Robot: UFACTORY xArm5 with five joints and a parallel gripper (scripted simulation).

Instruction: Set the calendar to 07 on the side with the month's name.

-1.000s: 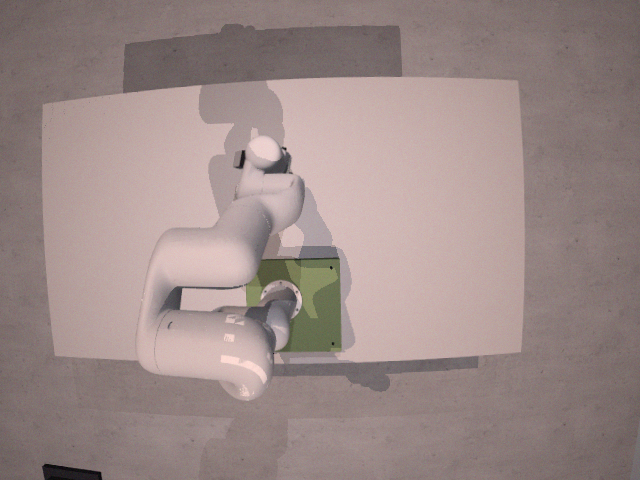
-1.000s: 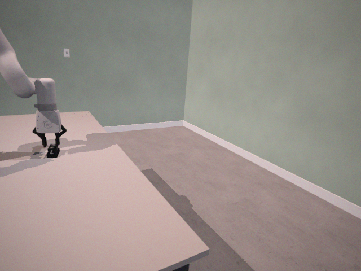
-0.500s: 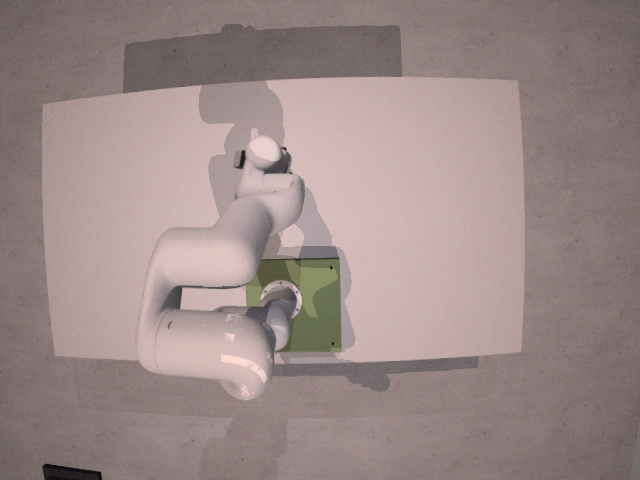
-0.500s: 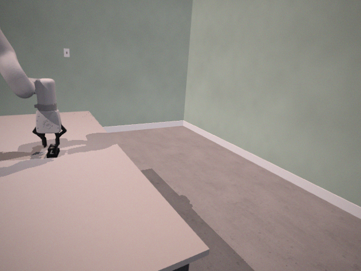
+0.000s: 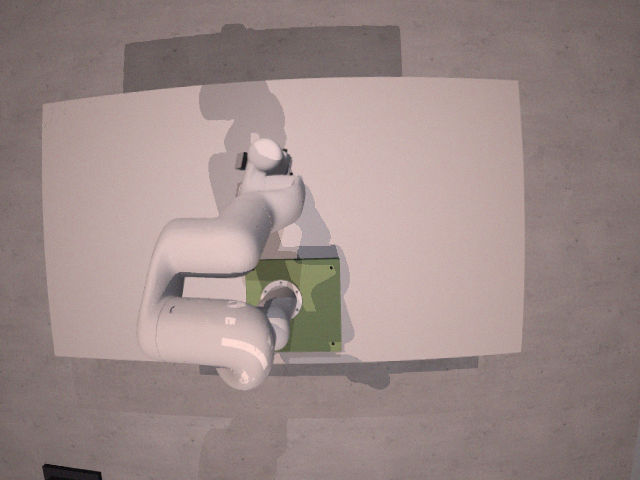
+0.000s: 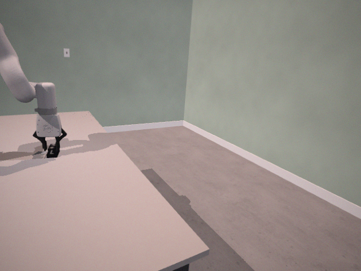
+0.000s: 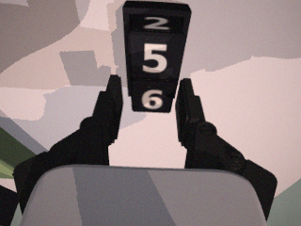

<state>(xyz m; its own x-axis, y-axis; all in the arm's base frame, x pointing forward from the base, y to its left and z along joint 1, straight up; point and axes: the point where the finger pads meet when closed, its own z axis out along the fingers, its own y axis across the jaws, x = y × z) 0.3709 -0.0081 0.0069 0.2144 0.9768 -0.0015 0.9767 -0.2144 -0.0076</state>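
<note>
Right now my hand is 20 mm above the black cube. The rest, counted from my hand: black calendar tray 20 mm to the left, 40 mm below.
</note>
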